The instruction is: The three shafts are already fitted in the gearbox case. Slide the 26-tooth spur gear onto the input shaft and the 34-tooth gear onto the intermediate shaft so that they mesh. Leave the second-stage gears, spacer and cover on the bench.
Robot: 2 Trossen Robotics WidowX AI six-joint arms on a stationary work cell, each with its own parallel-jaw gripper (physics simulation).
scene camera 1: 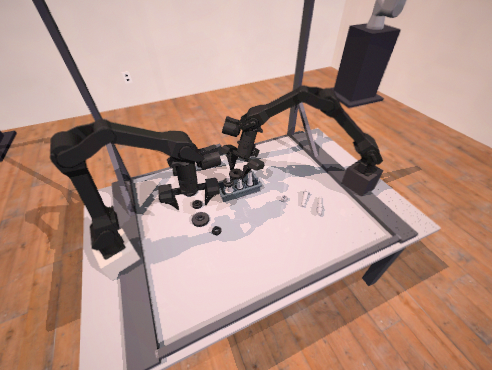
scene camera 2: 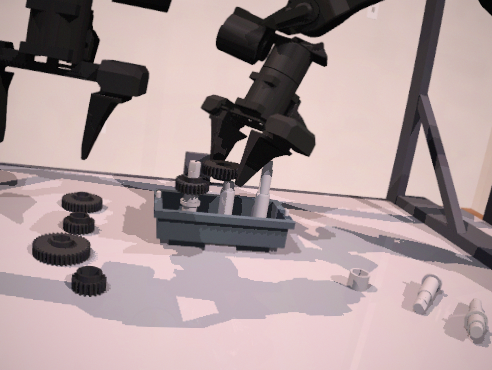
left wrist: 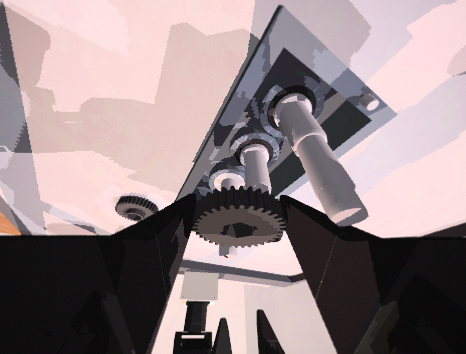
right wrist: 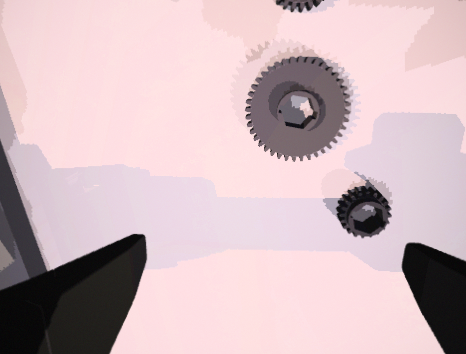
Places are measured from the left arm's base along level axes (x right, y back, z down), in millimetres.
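Where they show: left gripper, between the fingertips: (scene camera 1: pixel 236 175) (scene camera 2: pixel 224 178) (left wrist: pixel 238 200); right gripper, between the fingertips: (scene camera 1: pixel 192 207) (scene camera 2: pixel 40 150) (left wrist: pixel 240 314) (right wrist: pixel 273 251); left arm's base, origin of its link: (scene camera 1: pixel 365 169); right arm's base, origin of its link: (scene camera 1: pixel 112 247) (left wrist: pixel 197 302).
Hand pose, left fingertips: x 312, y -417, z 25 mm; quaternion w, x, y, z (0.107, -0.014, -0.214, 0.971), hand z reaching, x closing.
Observation:
Each offset is from my left fingertips to the centre of the thing. "pt": to the spot under its first point.
The gearbox case @[dx -15, dy -5, dz +53 mm] (scene camera 1: pixel 242 193) (scene camera 2: pixel 220 232) (left wrist: pixel 320 47) stands upright with three pale shafts. The dark 26-tooth gear @[dx -5, dy -46, dz +4 mm] (scene camera 1: pixel 228 183) (scene camera 2: pixel 192 184) sits around the shaft at the picture's left in scene camera 2. My left gripper (scene camera 1: pixel 238 171) (scene camera 2: pixel 229 171) (left wrist: pixel 238 200) is shut on the 34-tooth gear @[dx -1, dy -5, dz -10 mm] (scene camera 2: pixel 217 170) (left wrist: pixel 240 225). It holds that gear roughly level at the top of the middle shaft @[pt dx -25, dy -3, dz +22 mm] (scene camera 2: pixel 227 200) (left wrist: pixel 257 167); whether the shaft tip is in the bore is hidden. My right gripper (scene camera 1: pixel 192 205) (scene camera 2: pixel 44 150) (right wrist: pixel 273 251) is open and empty above the bench, beside the case.
The second-stage large gear @[dx -46, dy -212, dz +73 mm] (scene camera 1: pixel 200 219) (scene camera 2: pixel 61 250) (right wrist: pixel 330 135) and a small pinion @[dx -130, dy -191, dz +73 mm] (scene camera 1: pixel 216 230) (scene camera 2: pixel 89 282) (right wrist: pixel 367 217) lie on the bench. Two more gears @[dx +116, dy -170, dz +73 mm] (scene camera 2: pixel 82 202) @[dx +29, dy -184, dz +73 mm] (scene camera 2: pixel 78 223) lie behind them. A pale ring @[dx -170, dy +117, dz +73 mm] (scene camera 2: pixel 359 285) and two pale pins @[dx -221, dy +185, dz +72 mm] (scene camera 2: pixel 428 294) @[dx -286, dy +202, dz +71 mm] (scene camera 2: pixel 476 320) lie opposite.

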